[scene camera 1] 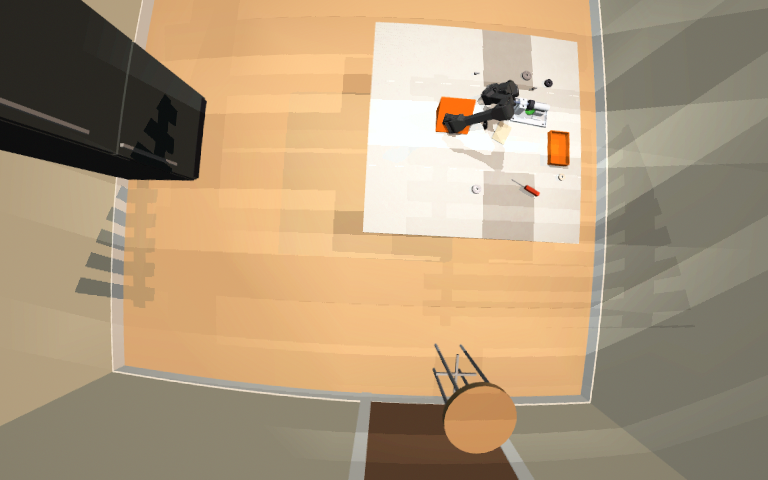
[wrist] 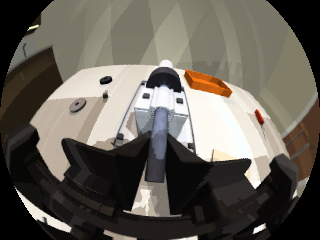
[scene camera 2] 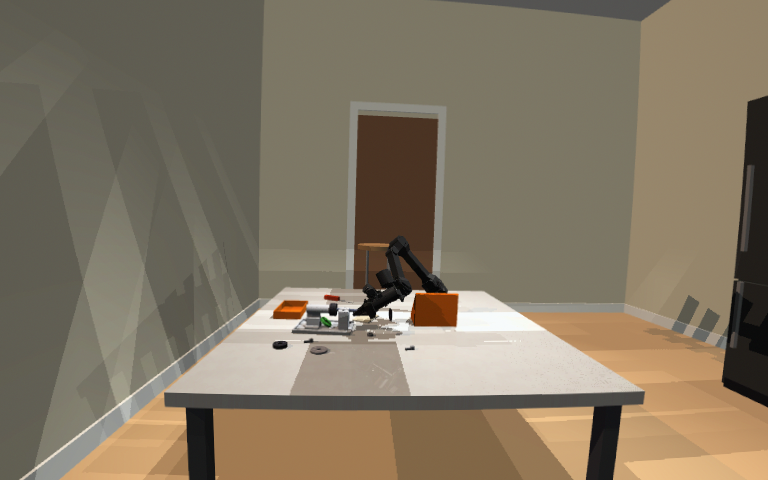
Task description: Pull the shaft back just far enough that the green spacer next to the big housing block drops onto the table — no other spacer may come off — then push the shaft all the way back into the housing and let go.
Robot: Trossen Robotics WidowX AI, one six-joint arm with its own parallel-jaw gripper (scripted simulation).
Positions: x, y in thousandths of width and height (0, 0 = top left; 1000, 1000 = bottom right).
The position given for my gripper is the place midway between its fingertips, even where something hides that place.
Note:
In view: my gripper (wrist: 495, 565), a housing block (scene camera 2: 406, 678) and an orange tray (scene camera 1: 727, 303).
The housing block shows as well in scene camera 1 (scene camera 1: 702, 247) and in the wrist view (wrist: 430, 494). The orange tray is seen too in the wrist view (wrist: 614, 335).

